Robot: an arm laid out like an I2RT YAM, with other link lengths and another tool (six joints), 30 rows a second.
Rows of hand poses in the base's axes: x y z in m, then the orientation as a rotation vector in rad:
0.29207 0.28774 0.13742 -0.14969 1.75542 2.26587
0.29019 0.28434 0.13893 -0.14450 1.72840 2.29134
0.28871 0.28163 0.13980 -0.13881 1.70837 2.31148
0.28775 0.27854 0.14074 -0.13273 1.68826 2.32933
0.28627 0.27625 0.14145 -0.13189 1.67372 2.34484
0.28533 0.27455 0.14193 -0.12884 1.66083 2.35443
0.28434 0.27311 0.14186 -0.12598 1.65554 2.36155
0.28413 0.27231 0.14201 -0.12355 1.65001 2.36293
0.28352 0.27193 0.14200 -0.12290 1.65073 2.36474
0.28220 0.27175 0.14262 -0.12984 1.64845 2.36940
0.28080 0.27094 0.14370 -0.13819 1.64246 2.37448
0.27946 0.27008 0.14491 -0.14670 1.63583 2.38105
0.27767 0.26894 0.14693 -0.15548 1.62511 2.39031
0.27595 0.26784 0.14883 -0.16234 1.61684 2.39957
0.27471 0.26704 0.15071 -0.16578 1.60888 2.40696
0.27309 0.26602 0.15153 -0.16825 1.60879 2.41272
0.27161 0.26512 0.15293 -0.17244 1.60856 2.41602
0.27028 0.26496 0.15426 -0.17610 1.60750 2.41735
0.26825 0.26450 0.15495 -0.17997 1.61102 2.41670
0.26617 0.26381 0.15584 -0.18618 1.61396 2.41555
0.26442 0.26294 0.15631 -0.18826 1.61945 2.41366
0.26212 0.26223 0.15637 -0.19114 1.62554 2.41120
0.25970 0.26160 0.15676 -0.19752 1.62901 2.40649
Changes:
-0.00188 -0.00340 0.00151 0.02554 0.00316 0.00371
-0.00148 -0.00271 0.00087 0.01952 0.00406 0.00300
-0.00096 -0.00309 0.00094 0.01871 0.00331 0.00145
-0.00148 -0.00229 0.00071 0.01412 0.00181 0.00450
-0.00094 -0.00170 0.00048 0.01120 0.00097 0.00021
-0.00099 -0.00144 -0.00007 0.00588 0.00273 0.00164
-0.00021 -0.00080 0.00015 0.00392 -0.00021 -0.00226
-0.00061 -0.00038 -0.00001 0.00029 0.00145 0.00128
-0.00132 -0.00018 0.00062 0.00237 -0.00246 0.00529
-0.00140 -0.00081 0.00108 0.00455 -0.00443 0.00473
-0.00134 -0.00086 0.00121 0.00543 -0.00404 0.00562
-0.00179 -0.00114 0.00202 0.00872 -0.00445 0.00608
-0.00172 -0.00110 0.00190 0.00743 -0.00246 0.00628
-0.00124 -0.00080 0.00188 0.00690 -0.00135 0.00366
-0.00162 -0.00102 0.00082 0.00176 0.00131 0.00512
-0.00148 -0.00090 0.00140 0.00088 -0.00079 0.00403
-0.00133 -0.00016 0.00133 0.00076 -0.00172 0.00209
-0.00203 -0.00046 0.00069 -0.00263 -0.00109 0.00251
-0.00208 -0.00069 0.00089 -0.00264 -0.00277 0.00293
-0.00175 -0.00087 0.00047 -0.00406 0.00000 0.00163
-0.00230 -0.00071 0.00006 -0.00466 -0.00046 0.00180
-0.00242 -0.00063 0.00039 -0.00413 -0.00431 0.00072

